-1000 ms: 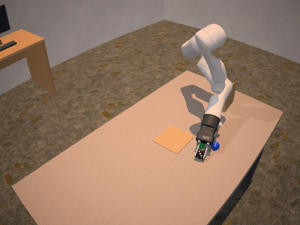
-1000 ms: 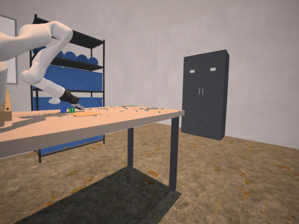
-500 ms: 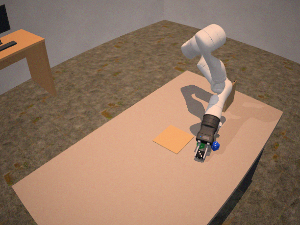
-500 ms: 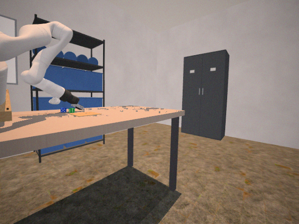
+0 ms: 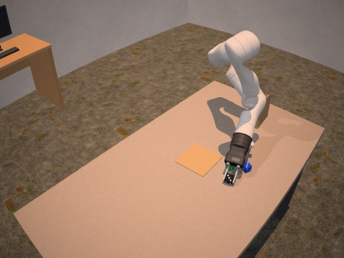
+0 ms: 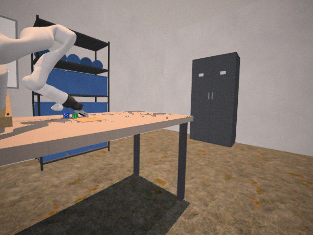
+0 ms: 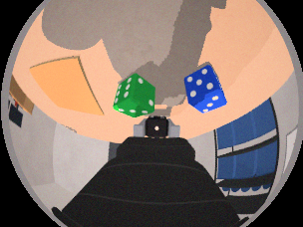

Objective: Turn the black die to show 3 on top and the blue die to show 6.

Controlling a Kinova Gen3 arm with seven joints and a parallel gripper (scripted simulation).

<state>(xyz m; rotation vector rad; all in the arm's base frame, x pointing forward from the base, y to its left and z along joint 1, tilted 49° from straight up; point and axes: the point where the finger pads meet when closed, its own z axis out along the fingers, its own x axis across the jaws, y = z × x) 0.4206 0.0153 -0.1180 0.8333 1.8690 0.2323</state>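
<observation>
The black die lies right at my hand. Also, from my hand: blue die: 10 cm behind, 2 cm to the left, 1 cm below; then green die: 7 cm behind, 4 cm to the right, 1 cm below; then orange mat: 17 cm to the right, 3 cm behind, 2 cm below.
</observation>
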